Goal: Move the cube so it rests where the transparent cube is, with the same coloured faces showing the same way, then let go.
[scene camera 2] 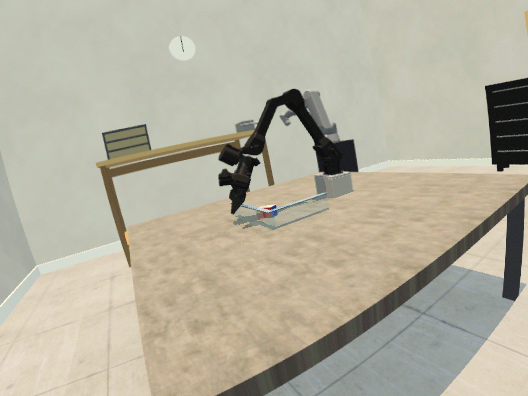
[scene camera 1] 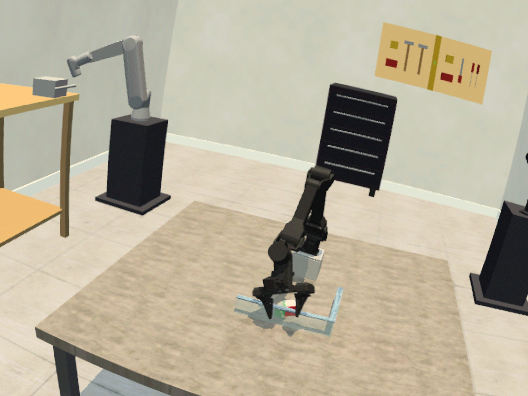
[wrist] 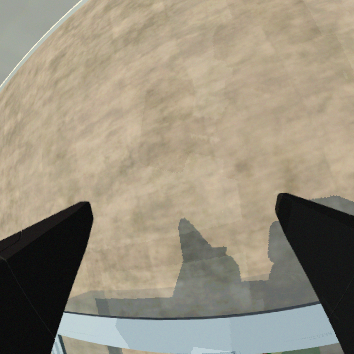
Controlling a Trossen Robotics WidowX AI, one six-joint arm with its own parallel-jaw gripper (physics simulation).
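Where they show: gripper, fingertip midpoint: (scene camera 2: 233, 210) (scene camera 1: 283, 318) (wrist: 185, 206); arm's base, origin of the base link: (scene camera 2: 333, 173) (scene camera 1: 310, 250).
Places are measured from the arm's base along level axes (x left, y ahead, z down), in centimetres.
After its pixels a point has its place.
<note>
The cube (scene camera 1: 291, 310) (scene camera 2: 273, 210) @[x 17.2, y 38.9, z 3.1 cm] sits inside the corner of a low clear wall (scene camera 1: 337, 302) @[x 16.6, y 28.5, z 3.0 cm] (scene camera 2: 302, 212) @[x 17.4, y 28.8, z 6.6 cm] (wrist: 185, 327) @[x 4.1, y 41.4, z 3.0 cm]. White and red faces show in scene camera 1, red and blue in scene camera 2. The transparent cube (scene camera 1: 280, 312) @[x 0.7, y 42.0, z 4.2 cm] overlaps it in scene camera 1, with a pale green face; its exact outline is hard to tell. My gripper (scene camera 1: 284, 316) @[x 2.8, y 47.3, z 2.6 cm] (scene camera 2: 233, 212) @[x 2.8, y 47.3, z 2.6 cm] (wrist: 185, 206) @[x 2.8, y 47.3, z 2.6 cm] is open and empty, low near the long wall, its fingertips past the wall's top edge in the wrist view. A green sliver shows at that view's bottom edge; the cube's body is out of frame.
The clear wall forms an L on the brown table (scene camera 1: 165, 280) @[x -41.8, y 37.3, z 8.9 cm] (scene camera 2: 210, 300) @[x 45.7, y 68.8, z 9.0 cm] (wrist: 150, 100) @[x 6.9, y 58.2, z 9.0 cm]. My arm's pale base block (scene camera 1: 310, 266) @[x 2.2, y 5.8, z 3.6 cm] (scene camera 2: 337, 184) @[x 5.4, y 2.9, z 3.9 cm] stands at the far side. A grey arm (scene camera 1: 135, 70) on a black pedestal and a black cabinet (scene camera 1: 357, 137) stand beyond the table.
</note>
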